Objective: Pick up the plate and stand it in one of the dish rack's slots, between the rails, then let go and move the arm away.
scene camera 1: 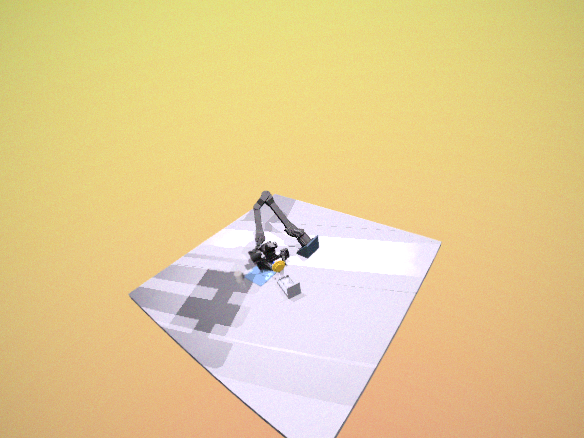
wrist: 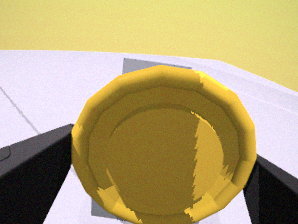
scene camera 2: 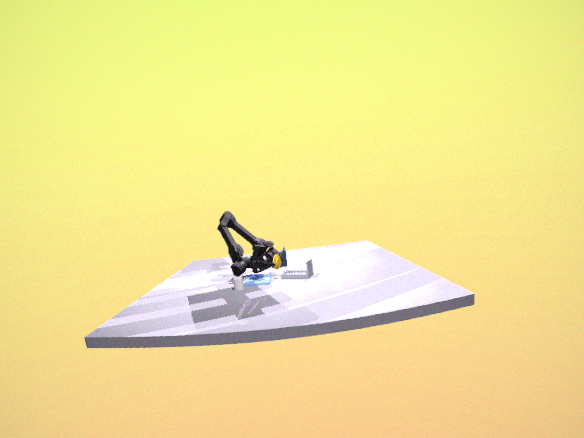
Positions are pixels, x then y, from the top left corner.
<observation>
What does my gripper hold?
A yellow plate.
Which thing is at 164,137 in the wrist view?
A yellow plate.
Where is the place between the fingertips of my gripper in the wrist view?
At 163,148
</observation>
